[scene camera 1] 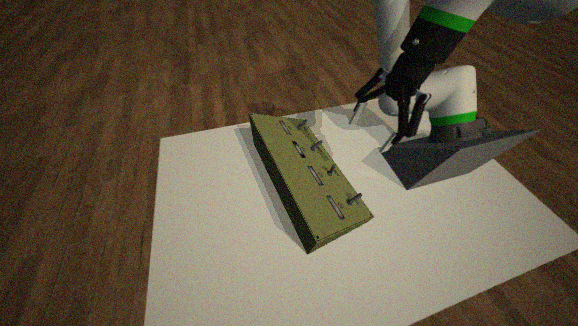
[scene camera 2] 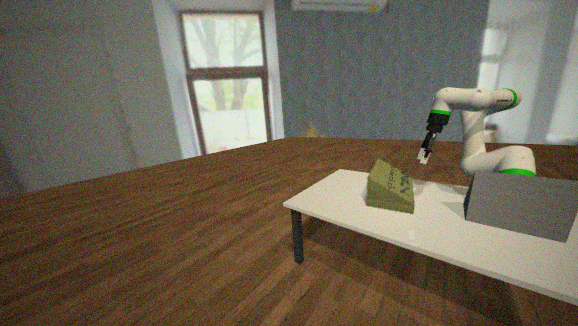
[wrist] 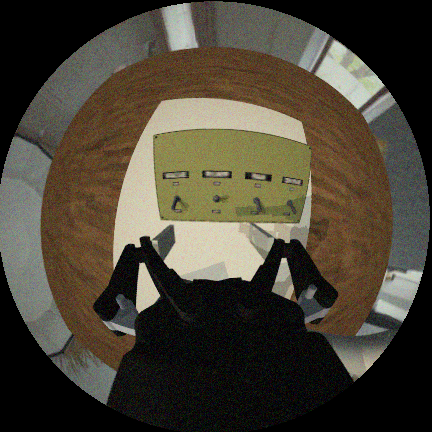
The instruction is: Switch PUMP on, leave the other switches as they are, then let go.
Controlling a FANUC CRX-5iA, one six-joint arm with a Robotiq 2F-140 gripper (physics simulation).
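Where they show: gripper, between the fingertips: (scene camera 1: 366, 136) (scene camera 2: 420, 161) (wrist: 211, 232); arm's base, origin of its link: (scene camera 1: 452, 139) (scene camera 2: 515, 191).
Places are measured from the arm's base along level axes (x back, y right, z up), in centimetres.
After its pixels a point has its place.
Note:
The green sloped switch panel (scene camera 1: 295, 175) @(x -61.2, y 2.0, z 0.8 cm) (scene camera 2: 390, 197) @(x -50.3, y -16.6, z -7.7 cm) (wrist: 230, 150) @(x -60.3, y 4.9, z 0.2 cm) carries a row of levers. The PUMP lever (scene camera 1: 331, 170) @(x -47.3, y 2.7, z -3.9 cm) (wrist: 216, 199) @(x -46.4, y 3.2, z -1.6 cm), second from left in the wrist view, shows nearly end-on there as a round knob. The VALVE lever (scene camera 1: 354, 199) @(x -44.8, y -9.1, z -4.3 cm) (wrist: 176, 202) @(x -44.4, y -8.3, z -4.2 cm), FAN lever (scene camera 1: 316, 145) @(x -47.8, y 14.7, z -4.3 cm) (wrist: 257, 204) @(x -47.3, y 14.7, z -3.9 cm) and DRIVE lever (scene camera 1: 302, 124) @(x -49.1, y 26.5, z -4.2 cm) (wrist: 291, 206) @(x -49.0, y 26.5, z -4.2 cm) lean toward the panel's lower edge. The label text is too blurred to read. My gripper (scene camera 1: 367, 136) @(x -38.9, y 3.6, z 10.0 cm) (scene camera 2: 421, 159) @(x -38.9, y 3.6, z 10.0 cm) (wrist: 211, 232) @(x -38.9, y 3.6, z 10.0 cm) is open and empty, held above and apart from the panel on its lever side.
A grey wedge-shaped block (scene camera 1: 435, 162) @(x -16.6, y -7.4, z 2.3 cm) (scene camera 2: 522, 205) @(x 0.5, y -9.5, z -2.6 cm) stands on the white table (scene camera 1: 225, 280) @(x -88.9, y -17.1, z -15.8 cm) (scene camera 2: 345, 220) @(x -67.5, y -39.9, z -15.8 cm), beside the robot's base. The panel stands between the block and the table's far-left part in scene camera 1.

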